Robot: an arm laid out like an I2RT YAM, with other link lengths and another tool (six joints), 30 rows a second.
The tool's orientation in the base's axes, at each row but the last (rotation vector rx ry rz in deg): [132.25 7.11 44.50]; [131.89 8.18 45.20]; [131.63 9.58 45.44]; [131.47 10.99 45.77]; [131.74 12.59 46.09]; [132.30 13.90 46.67]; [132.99 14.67 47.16]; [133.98 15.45 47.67]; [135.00 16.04 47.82]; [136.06 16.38 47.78]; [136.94 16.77 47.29]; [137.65 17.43 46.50]
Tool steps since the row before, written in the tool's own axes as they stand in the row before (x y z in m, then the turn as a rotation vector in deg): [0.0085 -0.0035 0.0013 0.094 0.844 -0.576]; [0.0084 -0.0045 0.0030 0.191 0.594 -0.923]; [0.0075 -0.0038 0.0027 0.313 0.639 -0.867]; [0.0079 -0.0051 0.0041 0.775 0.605 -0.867]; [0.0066 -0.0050 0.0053 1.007 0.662 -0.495]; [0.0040 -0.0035 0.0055 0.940 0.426 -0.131]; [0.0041 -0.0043 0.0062 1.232 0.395 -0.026]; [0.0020 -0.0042 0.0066 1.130 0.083 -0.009]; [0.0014 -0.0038 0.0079 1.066 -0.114 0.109]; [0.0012 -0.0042 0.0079 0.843 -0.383 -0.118]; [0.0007 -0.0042 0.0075 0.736 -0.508 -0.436]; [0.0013 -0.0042 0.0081 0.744 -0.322 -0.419]
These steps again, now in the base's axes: [0.0081 0.0044 0.0012 -0.350 -0.277 0.924]; [0.0090 0.0042 -0.0004 -0.444 0.143 1.012]; [0.0080 0.0038 -0.0003 -0.317 0.117 1.069]; [0.0092 0.0042 -0.0018 0.055 0.300 1.275]; [0.0088 0.0032 -0.0031 0.460 0.136 1.211]; [0.0067 0.0012 -0.0035 0.642 0.097 0.813]; [0.0072 0.0016 -0.0044 0.936 0.177 0.875]; [0.0058 0.0007 -0.0056 0.873 0.372 0.619]; [0.0061 -0.0003 -0.0065 0.899 0.446 0.393]; [0.0059 0.0001 -0.0069 0.582 0.682 0.262]; [0.0051 0.0002 -0.0069 0.298 0.887 0.337]; [0.0059 0.0002 -0.0071 0.320 0.733 0.439]
